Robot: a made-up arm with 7 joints. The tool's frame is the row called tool.
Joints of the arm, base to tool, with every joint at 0 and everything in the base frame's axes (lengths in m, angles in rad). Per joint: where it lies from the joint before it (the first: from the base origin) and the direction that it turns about. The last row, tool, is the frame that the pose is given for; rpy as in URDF.
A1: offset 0.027 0.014 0.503 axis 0 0 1
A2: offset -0.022 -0.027 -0.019 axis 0 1 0
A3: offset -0.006 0.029 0.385 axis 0 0 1
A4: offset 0.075 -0.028 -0.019 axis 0 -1 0
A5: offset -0.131 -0.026 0.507 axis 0 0 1
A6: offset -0.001 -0.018 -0.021 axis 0 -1 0
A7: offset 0.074 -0.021 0 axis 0 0 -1
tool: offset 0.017 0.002 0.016 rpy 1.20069 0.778 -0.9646
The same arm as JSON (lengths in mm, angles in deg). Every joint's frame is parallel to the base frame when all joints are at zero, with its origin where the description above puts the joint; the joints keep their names.
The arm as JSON. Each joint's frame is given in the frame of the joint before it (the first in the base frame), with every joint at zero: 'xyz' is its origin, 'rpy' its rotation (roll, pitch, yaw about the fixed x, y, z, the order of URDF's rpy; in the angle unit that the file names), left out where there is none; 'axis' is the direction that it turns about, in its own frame. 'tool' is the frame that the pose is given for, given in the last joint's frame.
{
  "units": {
    "length": "mm",
    "angle": "deg"
  },
  "joints": [
    {
      "name": "A1",
      "type": "revolute",
      "origin": {
        "xyz": [
          27.0,
          14.0,
          503.0
        ]
      },
      "axis": "+z"
    },
    {
      "name": "A2",
      "type": "revolute",
      "origin": {
        "xyz": [
          -22.0,
          -27.0,
          -19.0
        ]
      },
      "axis": "+y"
    },
    {
      "name": "A3",
      "type": "revolute",
      "origin": {
        "xyz": [
          -6.0,
          29.0,
          385.0
        ]
      },
      "axis": "+z"
    },
    {
      "name": "A4",
      "type": "revolute",
      "origin": {
        "xyz": [
          75.0,
          -28.0,
          -19.0
        ]
      },
      "axis": "-y"
    },
    {
      "name": "A5",
      "type": "revolute",
      "origin": {
        "xyz": [
          -131.0,
          -26.0,
          507.0
        ]
      },
      "axis": "+z"
    },
    {
      "name": "A6",
      "type": "revolute",
      "origin": {
        "xyz": [
          -1.0,
          -18.0,
          -21.0
        ]
      },
      "axis": "-y"
    },
    {
      "name": "A7",
      "type": "revolute",
      "origin": {
        "xyz": [
          74.0,
          -21.0,
          0.0
        ]
      },
      "axis": "-z"
    }
  ],
  "tool": {
    "origin": {
      "xyz": [
        17.0,
        2.0,
        16.0
      ],
      "rpy": [
        68.79,
        44.58,
        -55.27
      ]
    }
  }
}

